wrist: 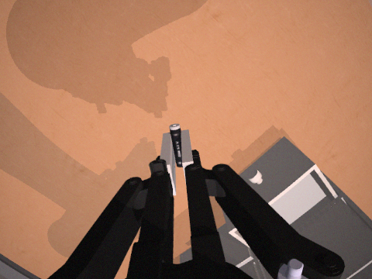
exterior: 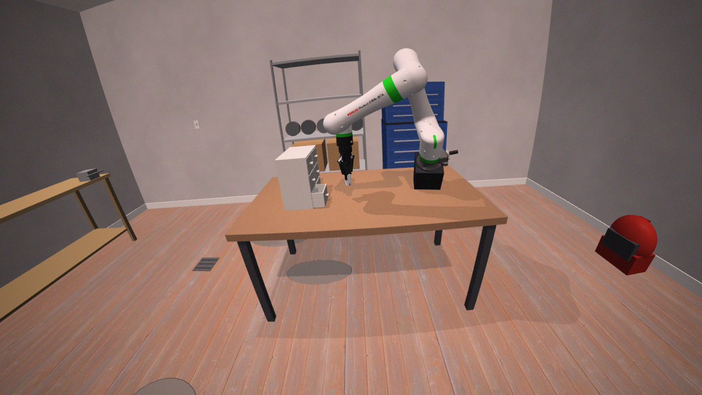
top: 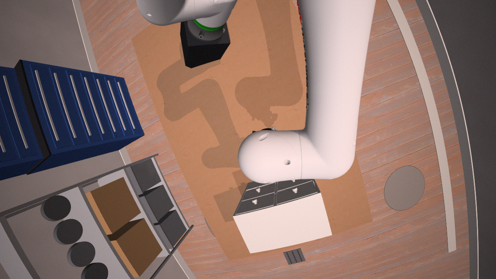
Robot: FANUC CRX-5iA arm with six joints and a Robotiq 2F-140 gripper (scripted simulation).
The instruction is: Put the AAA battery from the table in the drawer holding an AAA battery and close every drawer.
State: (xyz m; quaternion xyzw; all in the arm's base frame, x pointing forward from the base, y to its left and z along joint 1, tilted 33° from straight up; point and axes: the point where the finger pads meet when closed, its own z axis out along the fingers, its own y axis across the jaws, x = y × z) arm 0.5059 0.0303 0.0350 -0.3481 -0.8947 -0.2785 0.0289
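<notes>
Now: the green battery 18 cm ahead of my hand, 12 cm below it and 2 cm to the left of it. Also, from my hand: AAA battery (3 cm below).
</notes>
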